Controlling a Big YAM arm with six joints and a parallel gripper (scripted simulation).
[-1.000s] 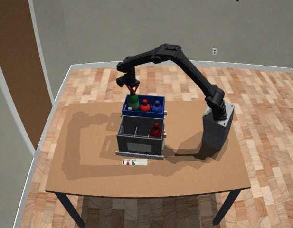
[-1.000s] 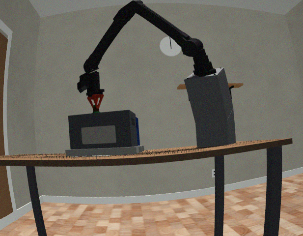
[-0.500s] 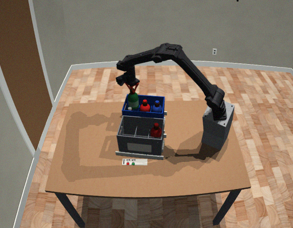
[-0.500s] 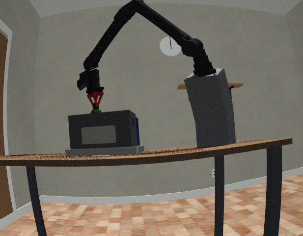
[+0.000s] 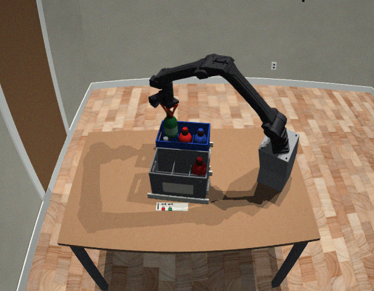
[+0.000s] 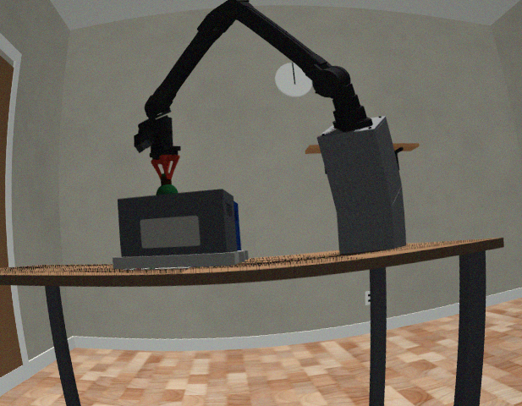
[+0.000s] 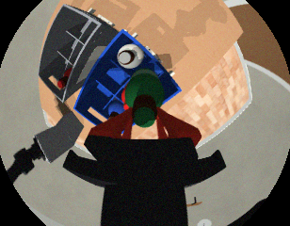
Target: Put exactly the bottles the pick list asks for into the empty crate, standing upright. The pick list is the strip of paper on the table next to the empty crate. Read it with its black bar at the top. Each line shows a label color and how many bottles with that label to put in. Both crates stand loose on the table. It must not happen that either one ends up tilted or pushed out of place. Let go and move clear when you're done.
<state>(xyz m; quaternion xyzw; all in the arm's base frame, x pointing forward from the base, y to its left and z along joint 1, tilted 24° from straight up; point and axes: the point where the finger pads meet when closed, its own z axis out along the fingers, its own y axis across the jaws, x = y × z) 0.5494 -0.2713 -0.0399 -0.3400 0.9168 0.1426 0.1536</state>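
Right now my hand is 6 cm above the green-labelled bottle. Also, from my hand: blue-labelled bottle: 16 cm behind, 18 cm below; then red-labelled bottle: 17 cm behind, 23 cm to the left, 18 cm below; then grey crate: 8 cm behind, 27 cm to the left, 18 cm below.
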